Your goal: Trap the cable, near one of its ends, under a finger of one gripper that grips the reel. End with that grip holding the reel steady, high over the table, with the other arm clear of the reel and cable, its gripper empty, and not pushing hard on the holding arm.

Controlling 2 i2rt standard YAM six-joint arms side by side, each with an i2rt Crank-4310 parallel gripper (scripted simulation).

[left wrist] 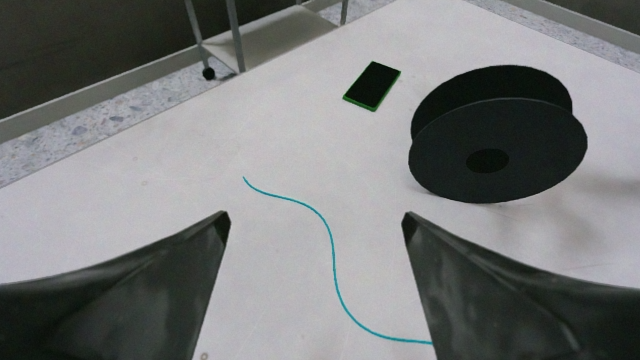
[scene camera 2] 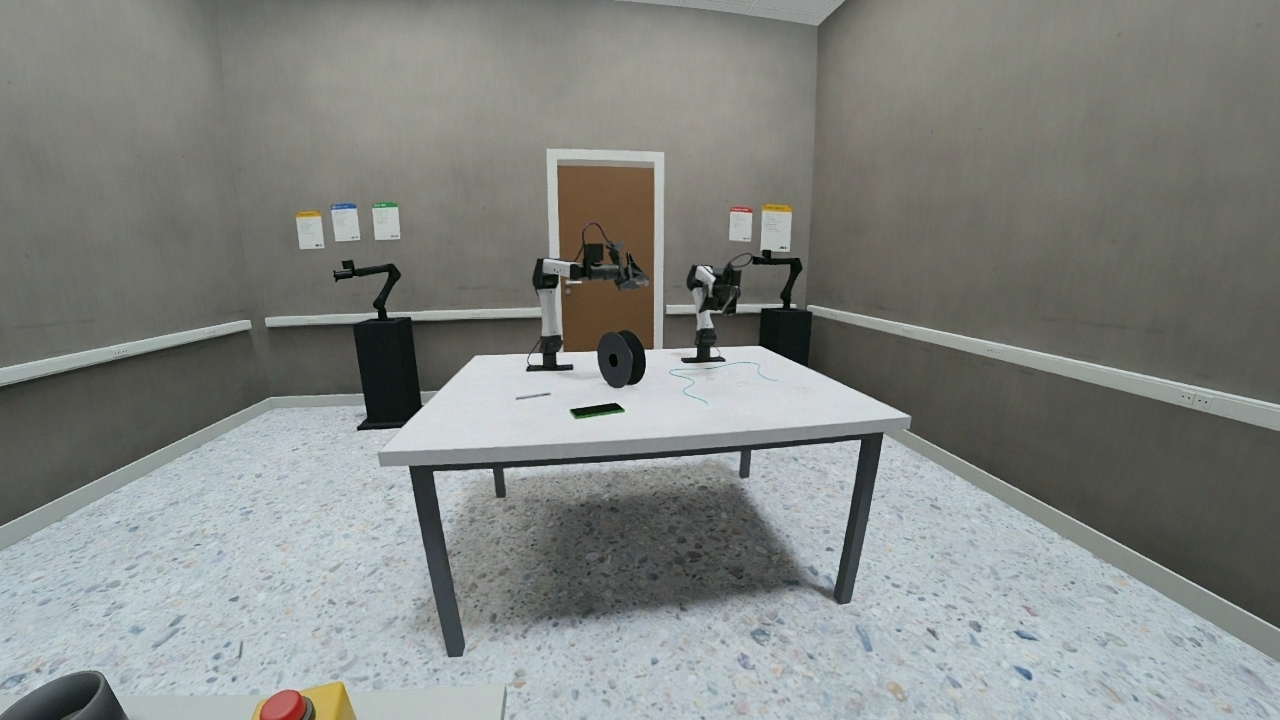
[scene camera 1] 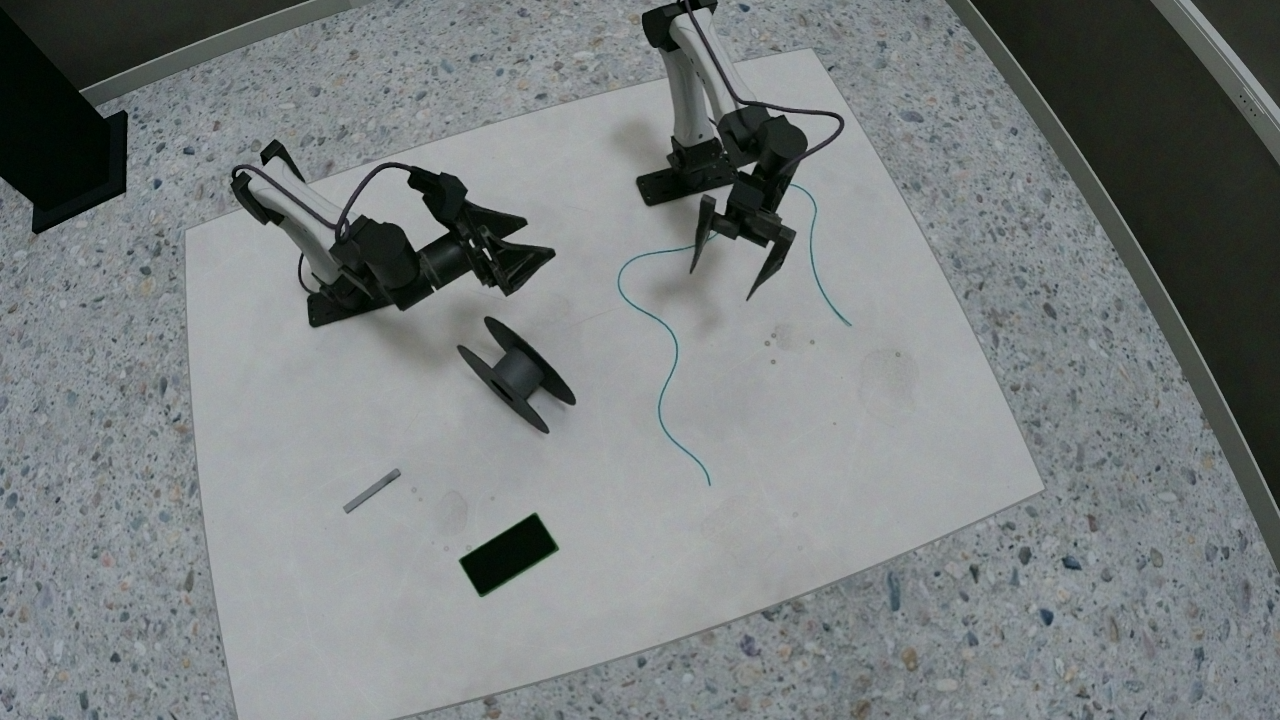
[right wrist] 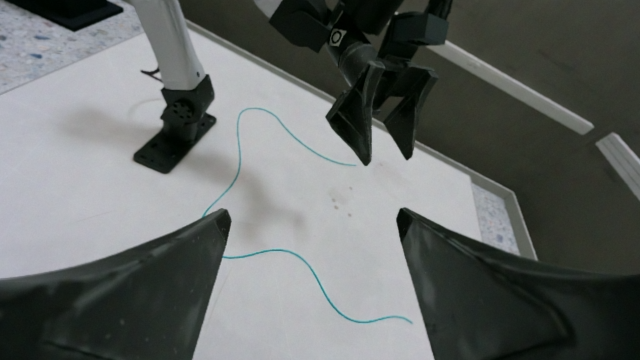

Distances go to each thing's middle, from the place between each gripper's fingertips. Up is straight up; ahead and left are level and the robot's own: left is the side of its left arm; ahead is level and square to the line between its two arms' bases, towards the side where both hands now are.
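Black reel [scene camera 1: 522, 368]: 32 cm right of my left hand [scene camera 1: 718, 286], 4 cm behind, 17 cm below.
My right hand [scene camera 1: 540, 235]: 270 mm above the reel, 100 mm left of it, 60 mm short of it. By its middle, the reel is nearer to my right hand than to my left hand.
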